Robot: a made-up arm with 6 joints. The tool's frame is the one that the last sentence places.
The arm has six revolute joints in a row. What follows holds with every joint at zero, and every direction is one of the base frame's. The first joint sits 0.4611 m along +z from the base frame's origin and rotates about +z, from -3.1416 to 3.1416 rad. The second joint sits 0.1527 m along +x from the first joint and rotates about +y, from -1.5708 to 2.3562 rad. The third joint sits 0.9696 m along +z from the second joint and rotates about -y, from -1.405 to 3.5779 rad. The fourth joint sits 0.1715 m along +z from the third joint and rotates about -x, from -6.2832 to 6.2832 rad. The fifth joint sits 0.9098 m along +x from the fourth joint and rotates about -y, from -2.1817 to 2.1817 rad. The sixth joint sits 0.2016 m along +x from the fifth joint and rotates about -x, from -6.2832 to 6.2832 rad. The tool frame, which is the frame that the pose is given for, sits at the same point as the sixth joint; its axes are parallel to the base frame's.
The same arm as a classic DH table. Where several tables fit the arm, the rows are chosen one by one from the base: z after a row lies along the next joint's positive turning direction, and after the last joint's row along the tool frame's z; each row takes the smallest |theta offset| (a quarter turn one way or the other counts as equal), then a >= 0, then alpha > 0; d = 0 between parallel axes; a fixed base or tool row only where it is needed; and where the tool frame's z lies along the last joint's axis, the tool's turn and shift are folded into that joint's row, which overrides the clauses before.
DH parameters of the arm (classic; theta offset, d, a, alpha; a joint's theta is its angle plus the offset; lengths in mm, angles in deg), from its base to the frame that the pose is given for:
joint 1: 0 461.1 152.7 -90
joint 2: -90 0 969.6 180
joint 3: 0 0 171.5 -90
joint 4: 0 -909.8 0 90
joint 5: 0 0 0 -90
joint 6: 90 -201.6 0 90
tool (fixed): -90 0 0 0
Joint limits (deg, base to tool): -180..180 -90..135 -80.5..205 -360..360 -125..125 -360..360

